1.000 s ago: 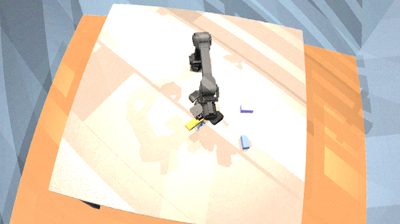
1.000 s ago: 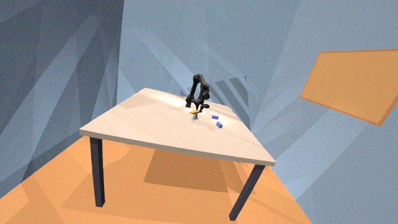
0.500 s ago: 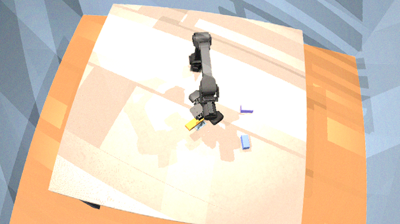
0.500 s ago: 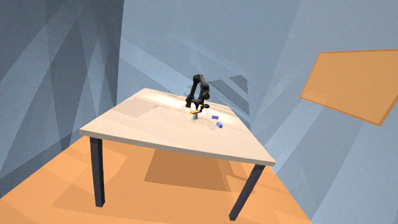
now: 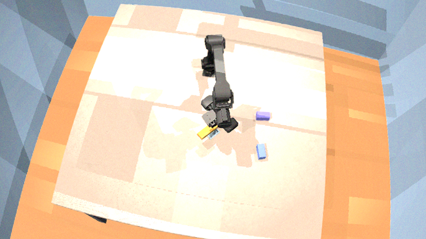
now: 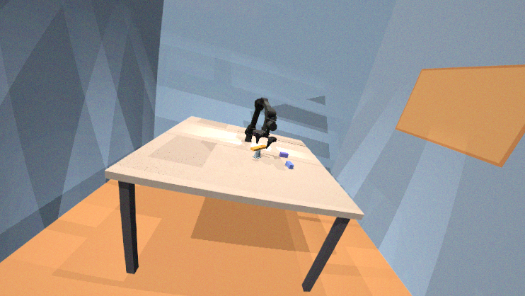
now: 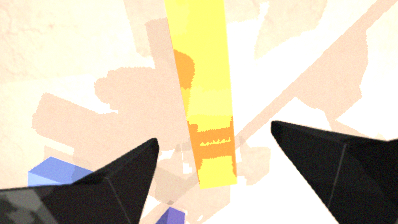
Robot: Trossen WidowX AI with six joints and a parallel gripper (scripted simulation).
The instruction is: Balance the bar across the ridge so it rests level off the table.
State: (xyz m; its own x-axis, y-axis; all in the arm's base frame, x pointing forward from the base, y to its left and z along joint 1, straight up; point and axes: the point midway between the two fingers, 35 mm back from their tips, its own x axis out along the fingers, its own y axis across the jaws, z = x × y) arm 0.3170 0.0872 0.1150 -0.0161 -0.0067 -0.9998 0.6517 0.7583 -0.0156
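Right now the bar is 20 mm ahead of my gripper tip, 20 mm to the right of it and 10 mm below it.
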